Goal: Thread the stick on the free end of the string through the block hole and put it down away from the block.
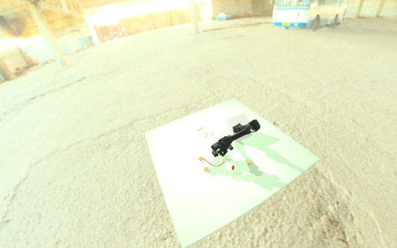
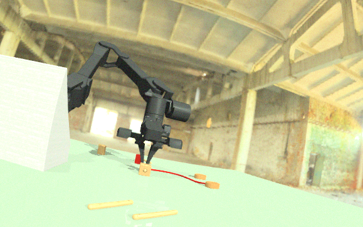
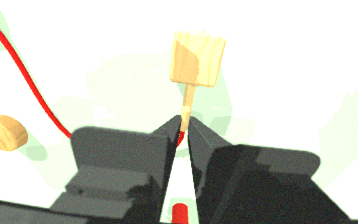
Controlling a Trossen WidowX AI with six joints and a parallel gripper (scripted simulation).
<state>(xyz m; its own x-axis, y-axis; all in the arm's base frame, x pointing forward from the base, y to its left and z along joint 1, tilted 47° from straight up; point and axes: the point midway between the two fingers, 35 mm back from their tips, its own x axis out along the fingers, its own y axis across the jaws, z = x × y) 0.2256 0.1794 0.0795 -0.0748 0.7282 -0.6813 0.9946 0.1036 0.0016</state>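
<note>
The wooden block is 5 cm to the right of my gripper tip. Also, from my gripper tip: thin wooden stick (2 cm to the right); red cylinder (15 cm to the left, 3 cm behind); round wooden button (19 cm ahead, 7 cm to the right, 1 cm below).
</note>
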